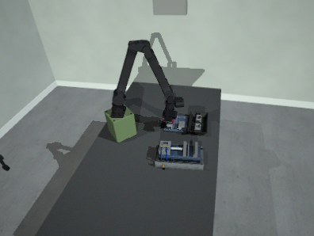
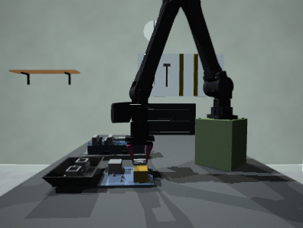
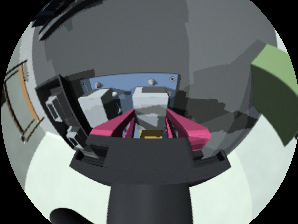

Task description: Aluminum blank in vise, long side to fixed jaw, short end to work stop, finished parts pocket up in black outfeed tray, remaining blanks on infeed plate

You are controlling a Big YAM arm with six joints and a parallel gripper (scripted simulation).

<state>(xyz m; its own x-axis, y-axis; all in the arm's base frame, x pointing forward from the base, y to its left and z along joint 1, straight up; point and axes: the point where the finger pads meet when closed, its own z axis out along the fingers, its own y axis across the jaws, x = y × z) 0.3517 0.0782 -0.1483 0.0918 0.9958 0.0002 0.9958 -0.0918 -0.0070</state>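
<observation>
The yellow brass blank lies 90 mm to the left of my hand, 20 mm below it and 10 mm ahead of it. The rest, counted from my hand: vise (290 mm to the right, 80 mm ahead); gray aluminum blank (20 mm below).
</observation>
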